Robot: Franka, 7 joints.
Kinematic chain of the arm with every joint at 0, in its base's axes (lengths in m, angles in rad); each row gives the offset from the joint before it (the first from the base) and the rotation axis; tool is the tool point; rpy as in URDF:
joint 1: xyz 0 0 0.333 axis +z
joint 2: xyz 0 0 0 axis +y
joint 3: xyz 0 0 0.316 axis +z
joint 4: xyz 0.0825 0 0 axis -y
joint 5: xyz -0.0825 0 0.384 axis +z
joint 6: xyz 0 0 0 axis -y
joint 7: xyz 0.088 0 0 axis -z
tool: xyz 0 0 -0.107 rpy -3.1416 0 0
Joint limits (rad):
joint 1: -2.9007..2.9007
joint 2: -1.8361..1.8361
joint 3: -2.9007..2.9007
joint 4: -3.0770..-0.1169
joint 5: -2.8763..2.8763
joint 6: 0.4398..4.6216
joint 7: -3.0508..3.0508
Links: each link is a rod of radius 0.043 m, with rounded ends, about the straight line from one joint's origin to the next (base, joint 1, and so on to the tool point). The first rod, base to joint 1, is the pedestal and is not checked.
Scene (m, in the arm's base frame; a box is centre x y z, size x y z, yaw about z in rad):
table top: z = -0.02
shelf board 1: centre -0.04 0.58 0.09 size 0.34 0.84 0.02 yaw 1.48
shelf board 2: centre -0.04 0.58 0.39 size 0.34 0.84 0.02 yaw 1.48
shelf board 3: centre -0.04 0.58 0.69 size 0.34 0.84 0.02 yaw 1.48
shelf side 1: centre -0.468 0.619 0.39 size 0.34 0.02 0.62 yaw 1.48
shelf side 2: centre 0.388 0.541 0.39 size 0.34 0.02 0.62 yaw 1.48
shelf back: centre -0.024 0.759 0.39 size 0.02 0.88 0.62 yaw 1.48
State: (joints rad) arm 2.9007 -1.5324 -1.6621 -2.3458 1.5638 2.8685 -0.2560
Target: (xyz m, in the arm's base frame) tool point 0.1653 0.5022 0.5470
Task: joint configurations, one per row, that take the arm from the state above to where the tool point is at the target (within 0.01 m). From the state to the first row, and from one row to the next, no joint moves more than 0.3 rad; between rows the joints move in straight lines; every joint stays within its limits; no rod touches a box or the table.
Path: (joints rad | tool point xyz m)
1: 2.6546 -1.4856 -1.5892 -2.5560 1.6599 3.0345 -0.2560 | 0.1513 0.3955 0.2448
2: 2.4085 -1.4388 -1.5164 -2.7662 1.7560 3.2004 -0.2560 | 0.1428 0.3097 0.2440
3: 2.1624 -1.3920 -1.4435 -2.9764 1.8521 3.3664 -0.2560 | 0.1169 0.2252 0.2320
4: 2.2180 -1.5151 -1.2577 -2.9071 1.7708 3.1494 -0.2560 | 0.1307 0.2811 0.3220
5: 2.2736 -1.6383 -1.0719 -2.8377 1.6896 2.9325 -0.2560 | 0.1382 0.2991 0.4332
6: 2.3292 -1.7614 -0.8861 -2.7683 1.6083 2.7155 -0.2560 | 0.1443 0.2714 0.5470
7: 2.5197 -1.6029 -0.9766 -2.5643 1.5855 2.7108 -0.2560 | 0.1670 0.3469 0.5489
8: 2.7102 -1.4444 -1.0672 -2.3603 1.5628 2.7060 -0.2560 | 0.1736 0.4265 0.5460
9: 2.9007 -1.2859 -1.1577 -2.1563 1.5400 2.7012 -0.2560 | 0.1653 0.5022 0.5470

